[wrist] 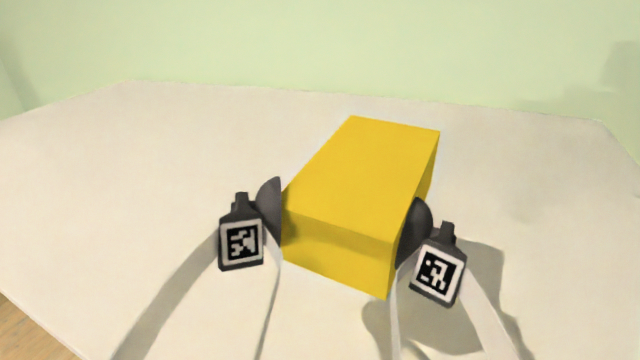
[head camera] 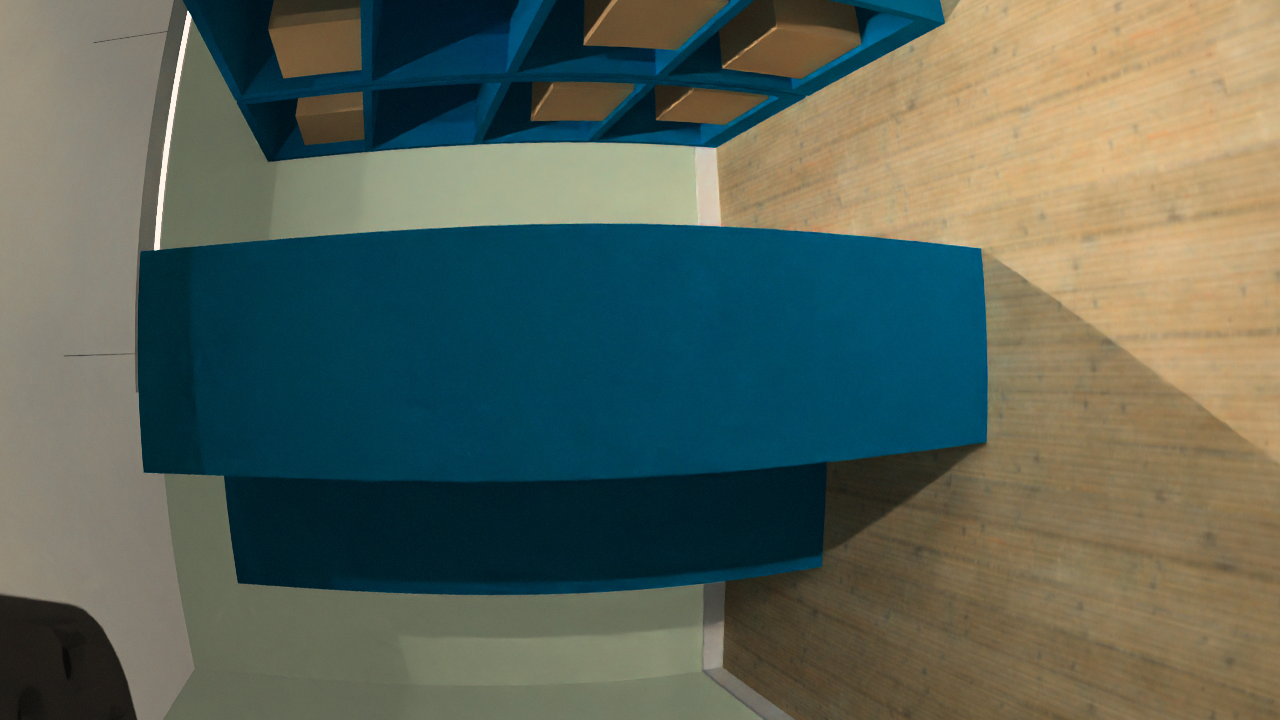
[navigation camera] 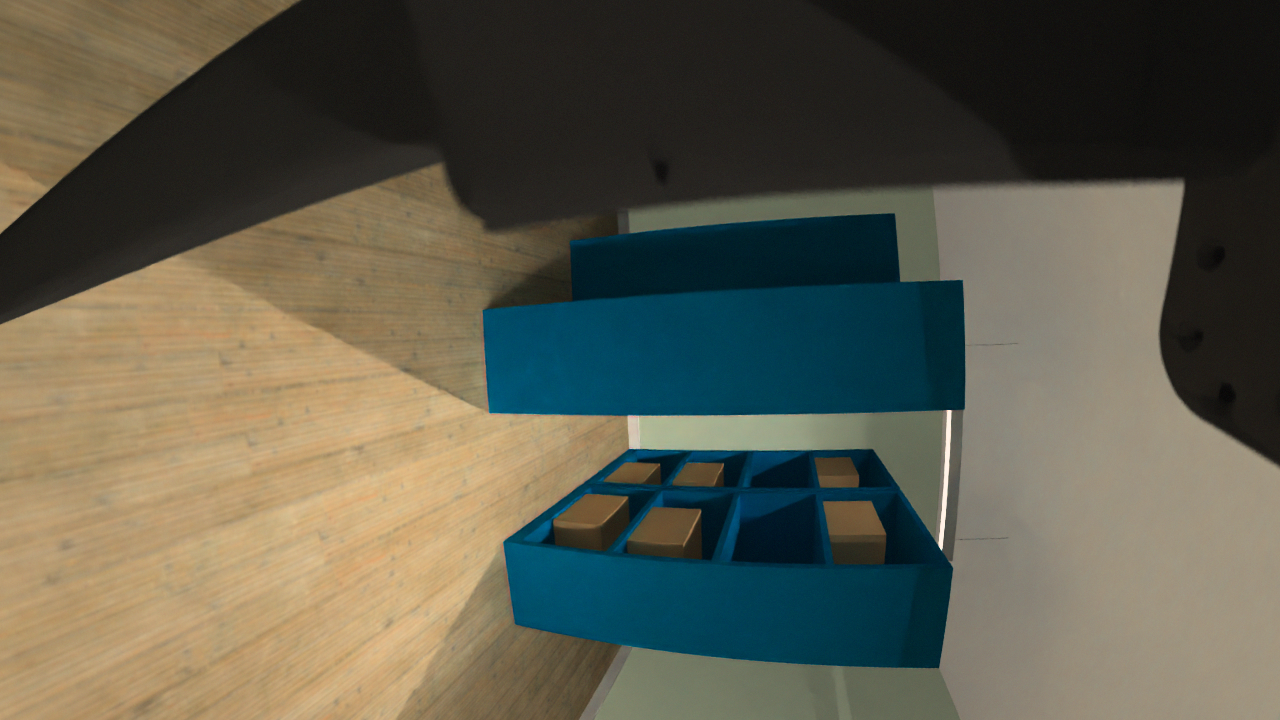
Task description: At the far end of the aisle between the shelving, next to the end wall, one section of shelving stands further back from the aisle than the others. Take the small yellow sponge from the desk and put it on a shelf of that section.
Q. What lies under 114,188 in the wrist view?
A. A white desk.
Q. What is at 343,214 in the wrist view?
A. A small yellow sponge.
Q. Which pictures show my gripper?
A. The wrist view only.
